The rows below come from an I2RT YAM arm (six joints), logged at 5 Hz.
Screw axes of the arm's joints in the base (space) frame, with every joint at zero. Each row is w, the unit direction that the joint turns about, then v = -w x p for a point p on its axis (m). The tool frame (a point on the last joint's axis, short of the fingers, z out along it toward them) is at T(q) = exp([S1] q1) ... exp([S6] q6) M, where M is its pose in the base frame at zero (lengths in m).
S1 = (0, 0, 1, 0, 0, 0)
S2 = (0, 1, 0, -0.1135, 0, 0.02)
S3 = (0, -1, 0, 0.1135, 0, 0.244)
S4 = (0, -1, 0, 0.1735, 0, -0.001)
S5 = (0, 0, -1, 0, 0.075, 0)
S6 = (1, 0, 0, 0, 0.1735, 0)
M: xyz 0.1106 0 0.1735 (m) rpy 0 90 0 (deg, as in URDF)
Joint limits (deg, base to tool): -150..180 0..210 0..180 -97..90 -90..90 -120..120
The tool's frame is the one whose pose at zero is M.
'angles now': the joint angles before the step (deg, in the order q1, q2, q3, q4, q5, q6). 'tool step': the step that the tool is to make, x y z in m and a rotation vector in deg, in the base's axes. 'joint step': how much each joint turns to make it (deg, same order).
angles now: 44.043, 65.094, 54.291, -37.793, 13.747, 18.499
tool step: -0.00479, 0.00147, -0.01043, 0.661, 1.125, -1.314
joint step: 1.196, -0.318, -2.278, 0.941, 0.690, 2.807
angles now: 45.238, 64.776, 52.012, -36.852, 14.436, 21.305
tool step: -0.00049, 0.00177, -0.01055, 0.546, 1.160, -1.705
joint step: 0.465, 0.592, -1.786, 1.314, 0.462, 2.523
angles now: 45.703, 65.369, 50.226, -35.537, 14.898, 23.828
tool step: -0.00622, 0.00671, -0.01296, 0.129, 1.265, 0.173
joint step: 2.349, 0.720, -2.177, 1.494, 0.568, 2.415
